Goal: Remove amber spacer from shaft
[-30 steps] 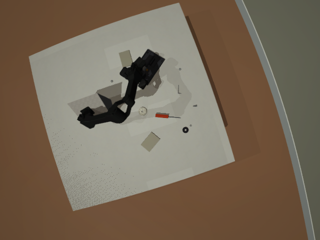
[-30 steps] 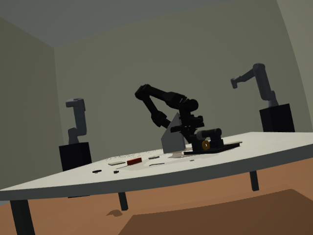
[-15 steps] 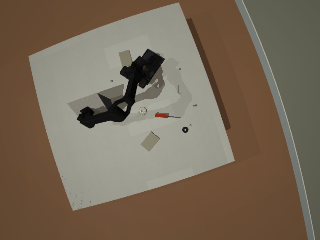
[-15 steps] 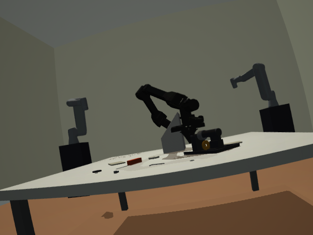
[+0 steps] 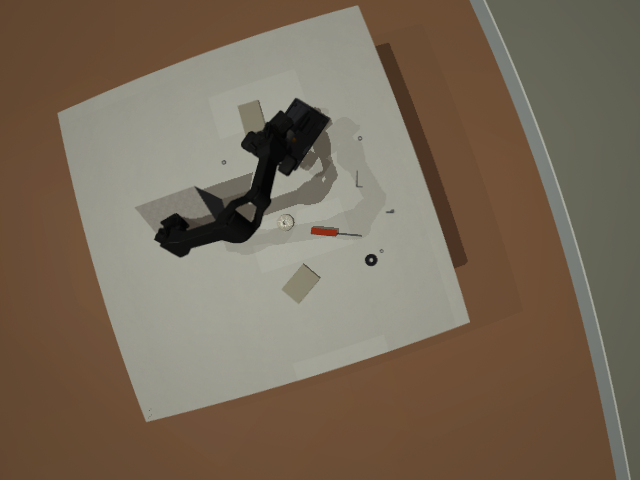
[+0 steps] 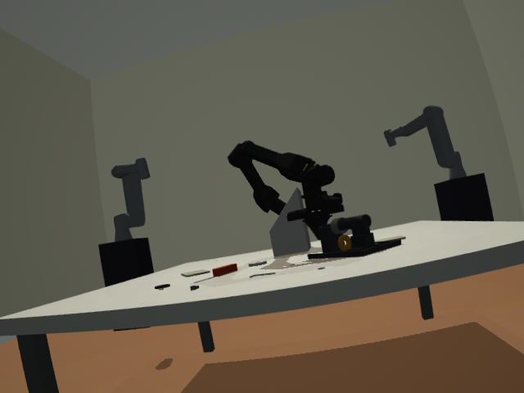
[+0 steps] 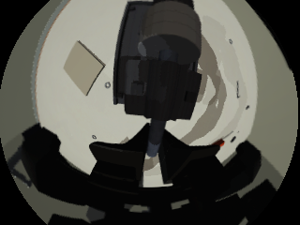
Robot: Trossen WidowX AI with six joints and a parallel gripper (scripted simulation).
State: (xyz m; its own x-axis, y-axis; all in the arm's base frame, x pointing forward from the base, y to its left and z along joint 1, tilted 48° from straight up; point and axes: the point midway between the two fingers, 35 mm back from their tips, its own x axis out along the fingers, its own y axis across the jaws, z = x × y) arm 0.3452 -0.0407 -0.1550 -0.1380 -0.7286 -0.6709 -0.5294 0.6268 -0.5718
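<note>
The dark shaft lies 4 cm ahead of my gripper tip, 2 cm to the left of it and 3 cm above it. The rest, counted from my gripper tip: red-handled screwdriver: 9 cm ahead, 32 cm to the right, 4 cm below; then black fixture plate: 12 cm ahead, 7 cm to the left; then amber spacer: 9 cm ahead, 6 cm to the left, 2 cm below.
</note>
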